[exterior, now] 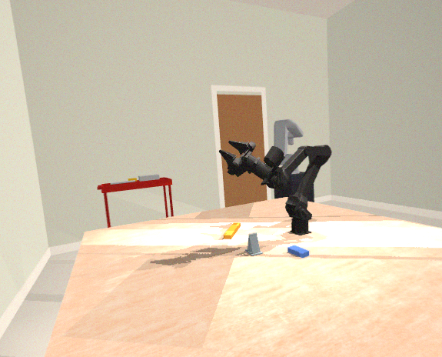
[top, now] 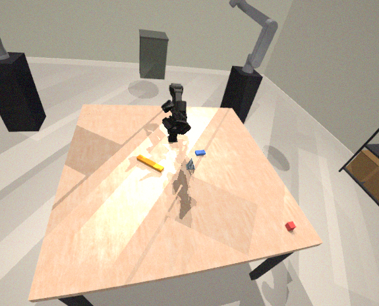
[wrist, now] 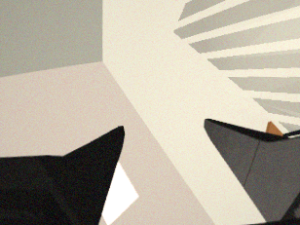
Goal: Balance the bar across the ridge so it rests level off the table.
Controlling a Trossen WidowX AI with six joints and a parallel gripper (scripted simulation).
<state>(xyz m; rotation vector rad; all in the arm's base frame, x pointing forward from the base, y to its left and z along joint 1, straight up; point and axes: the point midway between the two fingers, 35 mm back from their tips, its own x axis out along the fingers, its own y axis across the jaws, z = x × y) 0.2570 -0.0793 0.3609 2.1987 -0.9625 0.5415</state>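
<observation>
The orange bar lies 5 cm behind my gripper tip, 8 cm to the right of it and 37 cm below it. From my gripper tip the other things lie so: red cube (46 cm ahead, 60 cm to the left, 37 cm below); blue block (12 cm behind, 26 cm to the left, 37 cm below).
</observation>
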